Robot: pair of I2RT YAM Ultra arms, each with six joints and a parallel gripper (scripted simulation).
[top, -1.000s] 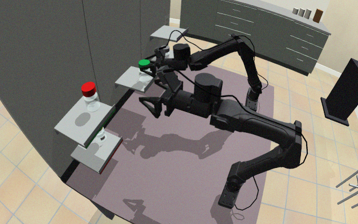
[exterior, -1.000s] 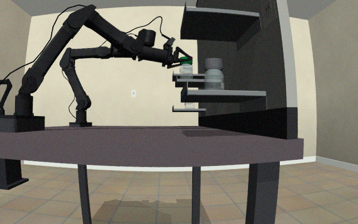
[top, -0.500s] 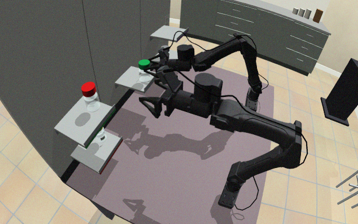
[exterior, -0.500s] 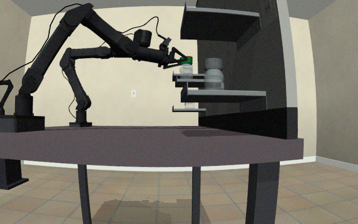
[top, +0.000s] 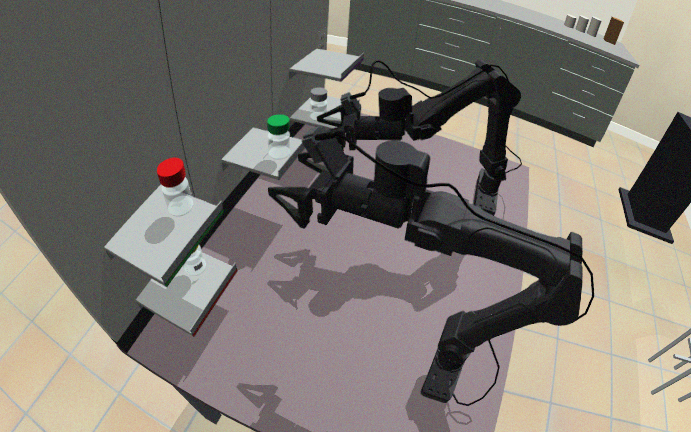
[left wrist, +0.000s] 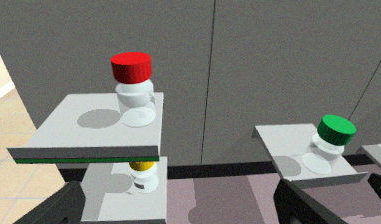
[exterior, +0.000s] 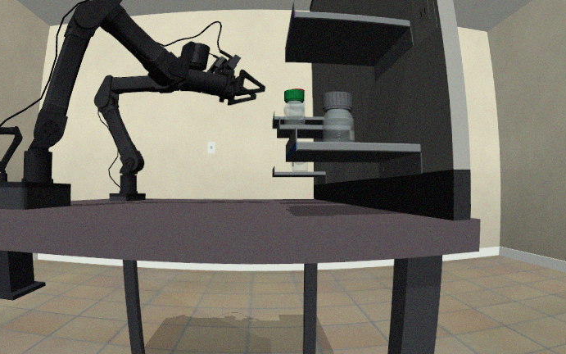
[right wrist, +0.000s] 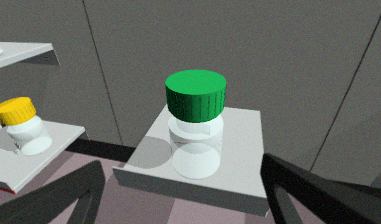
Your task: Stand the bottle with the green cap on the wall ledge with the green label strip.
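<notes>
Now: the green-capped bottle 180 mm ahead of my left hand, 280 mm to the right of it and 160 mm below it. From my left hand the other things lie so: grey-capped bottle (220 mm ahead, 620 mm to the right, 260 mm below); then red-capped bottle (220 mm ahead, 60 mm to the left, 60 mm below).
</notes>
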